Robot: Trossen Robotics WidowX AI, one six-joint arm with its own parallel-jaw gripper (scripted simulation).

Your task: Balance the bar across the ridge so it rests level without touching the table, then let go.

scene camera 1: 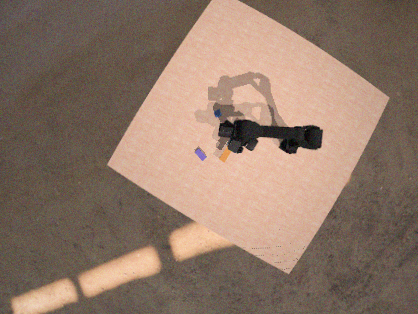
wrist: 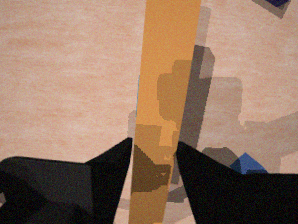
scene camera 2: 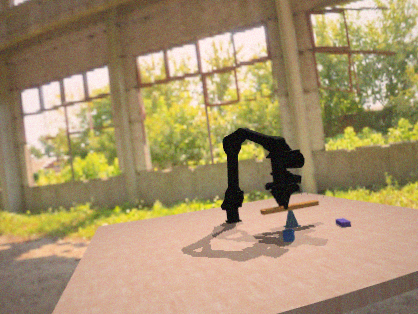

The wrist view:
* my gripper: 154,144
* bar: 168,43
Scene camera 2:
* my gripper: 283,208
